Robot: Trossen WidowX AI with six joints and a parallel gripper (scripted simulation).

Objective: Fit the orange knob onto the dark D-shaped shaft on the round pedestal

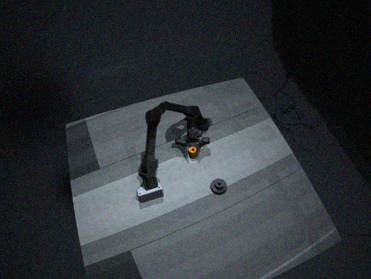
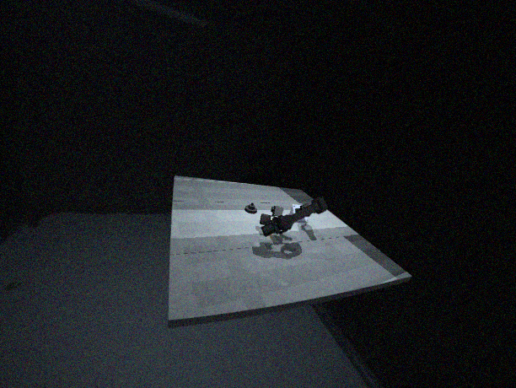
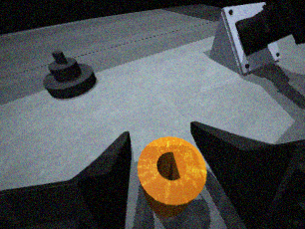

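Right now the orange knob is 3 cm to the left of my gripper tip, 2 cm below it and 1 cm ahead of it. From my gripper tip the other things lie so: dark round pedestal: 20 cm to the right, 6 cm ahead, 2 cm below.
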